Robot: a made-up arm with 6 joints. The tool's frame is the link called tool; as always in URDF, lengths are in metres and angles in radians. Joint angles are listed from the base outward. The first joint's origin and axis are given. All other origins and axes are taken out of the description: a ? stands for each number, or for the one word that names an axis. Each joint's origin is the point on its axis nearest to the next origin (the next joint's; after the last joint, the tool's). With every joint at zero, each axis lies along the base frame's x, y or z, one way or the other. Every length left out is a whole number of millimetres.
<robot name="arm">
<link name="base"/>
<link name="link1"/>
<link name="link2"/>
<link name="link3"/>
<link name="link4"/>
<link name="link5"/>
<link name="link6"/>
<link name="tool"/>
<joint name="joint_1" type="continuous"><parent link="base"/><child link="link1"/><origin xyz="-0.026 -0.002 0.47" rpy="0 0 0"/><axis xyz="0 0 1"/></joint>
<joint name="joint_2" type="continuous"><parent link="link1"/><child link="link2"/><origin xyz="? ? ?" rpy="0 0 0"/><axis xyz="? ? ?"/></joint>
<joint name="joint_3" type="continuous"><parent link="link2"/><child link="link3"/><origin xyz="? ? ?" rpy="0 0 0"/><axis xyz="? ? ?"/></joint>
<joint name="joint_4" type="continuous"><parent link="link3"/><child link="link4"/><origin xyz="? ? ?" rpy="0 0 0"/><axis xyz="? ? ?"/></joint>
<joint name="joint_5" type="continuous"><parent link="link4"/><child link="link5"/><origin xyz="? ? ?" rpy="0 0 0"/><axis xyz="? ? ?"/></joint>
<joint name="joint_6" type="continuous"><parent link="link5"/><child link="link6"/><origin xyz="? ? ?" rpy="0 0 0"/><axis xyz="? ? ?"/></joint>
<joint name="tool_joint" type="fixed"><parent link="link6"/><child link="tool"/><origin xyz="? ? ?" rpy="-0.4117 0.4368 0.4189"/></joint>
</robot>
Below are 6 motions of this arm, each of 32 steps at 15 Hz.
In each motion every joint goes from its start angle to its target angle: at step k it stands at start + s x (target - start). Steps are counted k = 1, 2, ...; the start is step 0. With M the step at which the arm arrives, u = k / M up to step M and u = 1 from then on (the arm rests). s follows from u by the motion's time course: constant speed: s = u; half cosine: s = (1 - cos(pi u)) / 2; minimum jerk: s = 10 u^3 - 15 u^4 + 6 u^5.
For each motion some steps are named. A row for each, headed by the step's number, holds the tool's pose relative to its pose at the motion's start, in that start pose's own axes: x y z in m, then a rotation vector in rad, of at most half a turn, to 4 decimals.
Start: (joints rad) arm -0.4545 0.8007 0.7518 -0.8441 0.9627 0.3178
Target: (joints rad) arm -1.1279 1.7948 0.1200 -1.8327 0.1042 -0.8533
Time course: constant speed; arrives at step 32
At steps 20, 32:
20: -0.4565 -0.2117 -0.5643 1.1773 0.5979 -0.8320
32: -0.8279 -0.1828 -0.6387 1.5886 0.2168 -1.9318

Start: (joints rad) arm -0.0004 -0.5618 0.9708 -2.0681 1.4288 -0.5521
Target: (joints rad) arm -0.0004 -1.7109 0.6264 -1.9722 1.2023 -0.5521
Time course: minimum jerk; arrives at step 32
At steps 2, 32:
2: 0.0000 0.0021 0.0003 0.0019 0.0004 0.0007
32: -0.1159 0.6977 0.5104 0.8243 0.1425 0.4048

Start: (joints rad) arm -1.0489 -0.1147 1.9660 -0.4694 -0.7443 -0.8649
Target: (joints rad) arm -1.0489 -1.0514 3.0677 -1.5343 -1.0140 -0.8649
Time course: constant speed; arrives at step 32
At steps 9, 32:
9: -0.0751 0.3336 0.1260 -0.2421 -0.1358 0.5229
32: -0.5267 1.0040 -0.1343 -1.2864 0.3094 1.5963

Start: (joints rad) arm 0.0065 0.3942 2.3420 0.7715 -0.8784 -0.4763
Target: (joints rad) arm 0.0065 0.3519 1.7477 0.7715 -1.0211 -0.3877
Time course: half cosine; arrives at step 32
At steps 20, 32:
20: 0.1439 0.0397 -0.0348 -0.0708 0.4612 0.1462
32: 0.1977 0.0628 -0.0670 -0.1083 0.6668 0.2116

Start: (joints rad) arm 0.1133 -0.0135 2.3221 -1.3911 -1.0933 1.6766
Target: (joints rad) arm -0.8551 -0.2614 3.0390 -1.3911 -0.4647 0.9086
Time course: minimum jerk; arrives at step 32
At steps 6, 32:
6: -0.0064 -0.0250 0.0199 -0.0159 0.0188 -0.0067
32: 0.1704 -0.1445 0.6299 -0.4436 -0.3378 0.0235

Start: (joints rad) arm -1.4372 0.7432 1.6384 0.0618 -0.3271 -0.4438
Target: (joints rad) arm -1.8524 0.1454 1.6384 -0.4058 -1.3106 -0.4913
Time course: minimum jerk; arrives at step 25
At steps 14, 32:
14: -0.2876 0.0175 0.2515 0.2336 0.1266 0.0094
32: -0.4481 0.1328 0.3835 0.2996 0.2567 0.0687

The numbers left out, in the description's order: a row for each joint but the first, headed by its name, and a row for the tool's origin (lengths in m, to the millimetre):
joint_2: xyz -0.012 -0.038 0, axis 0 1 0
joint_3: xyz 0.006 0 0.58, axis 0 -1 0
joint_4: xyz 0.423 0 0.009, axis -1 0 0
joint_5: xyz 0 -0.123 0.029, axis 0 -1 0
joint_6: xyz 0.023 0 -0.001, axis -1 0 0
tool: xyz 0 0.009 -0.016

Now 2 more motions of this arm.
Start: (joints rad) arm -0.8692 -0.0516 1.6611 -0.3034 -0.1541 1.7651
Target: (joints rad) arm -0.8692 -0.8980 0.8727 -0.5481 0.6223 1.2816
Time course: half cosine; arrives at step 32
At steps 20, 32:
20: -0.2231 -0.2027 -0.1496 0.6632 -0.0373 -0.3741
32: -0.3574 -0.2406 -0.2116 0.9387 -0.0705 -0.5670

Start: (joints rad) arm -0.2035 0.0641 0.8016 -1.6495 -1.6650 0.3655
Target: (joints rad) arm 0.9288 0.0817 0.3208 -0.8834 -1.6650 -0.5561
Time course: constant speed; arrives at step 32
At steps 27, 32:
27: 0.3282 -0.1750 -0.0615 1.1431 0.2755 0.5516
32: 0.4065 -0.1717 -0.0676 1.3092 0.4405 0.5543

